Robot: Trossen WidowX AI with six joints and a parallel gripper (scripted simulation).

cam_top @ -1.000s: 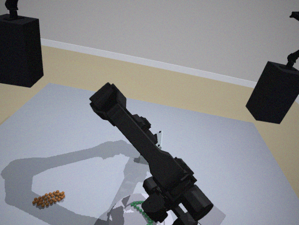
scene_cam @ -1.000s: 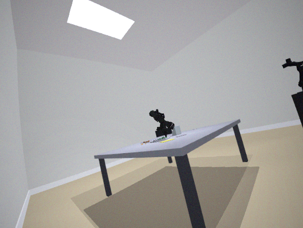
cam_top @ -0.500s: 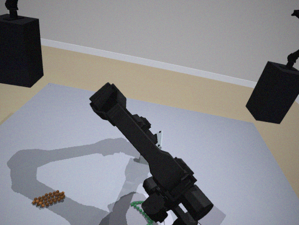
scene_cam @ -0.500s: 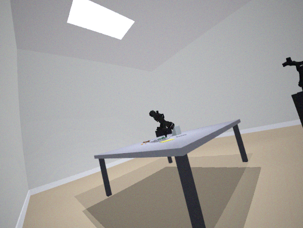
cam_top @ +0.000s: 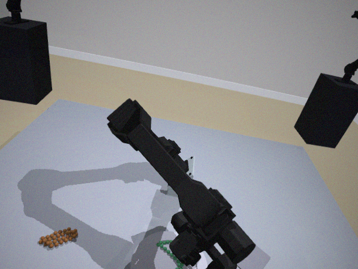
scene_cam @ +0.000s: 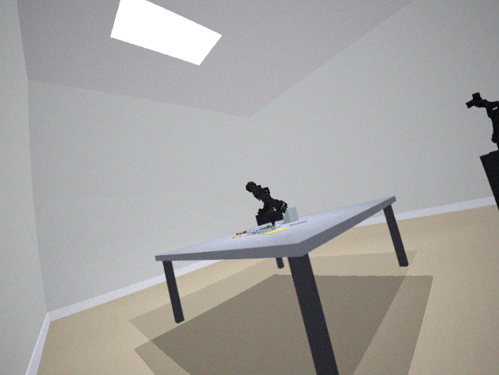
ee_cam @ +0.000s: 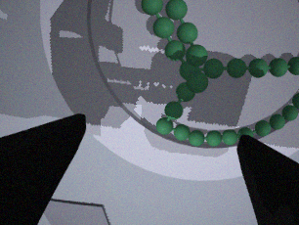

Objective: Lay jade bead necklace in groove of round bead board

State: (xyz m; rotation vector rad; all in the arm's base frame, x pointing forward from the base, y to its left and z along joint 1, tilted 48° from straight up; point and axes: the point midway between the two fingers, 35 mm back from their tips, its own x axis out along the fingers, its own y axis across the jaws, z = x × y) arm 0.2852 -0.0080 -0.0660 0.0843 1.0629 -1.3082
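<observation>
My gripper tip is 1 cm short of the round bead board, 6 cm to the left of it and 1 cm above it. Also, from my gripper tip: yellow strip 21 cm ahead, 16 cm to the left, 2 cm below; then flat grey square 3 cm behind, 17 cm to the left, 2 cm below.
</observation>
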